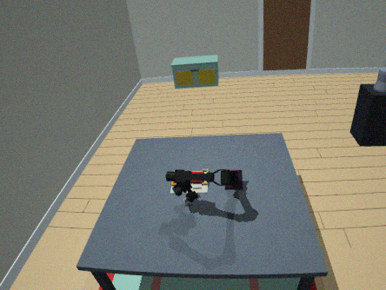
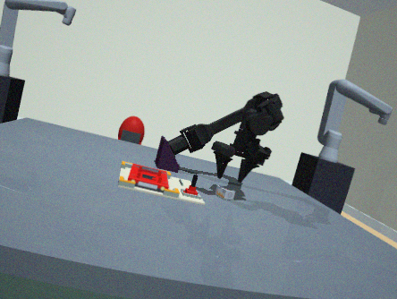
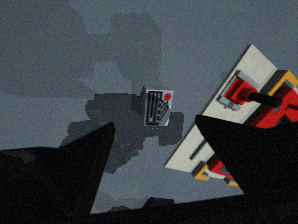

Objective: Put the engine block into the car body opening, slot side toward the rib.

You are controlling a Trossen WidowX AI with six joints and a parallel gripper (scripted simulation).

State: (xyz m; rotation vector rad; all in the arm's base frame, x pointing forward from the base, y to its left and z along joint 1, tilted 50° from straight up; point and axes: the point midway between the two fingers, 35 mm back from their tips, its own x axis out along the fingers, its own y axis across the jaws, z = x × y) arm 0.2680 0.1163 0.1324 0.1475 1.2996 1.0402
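Right now my gripper tip is 10 mm short of the grey engine block and 40 mm above it.
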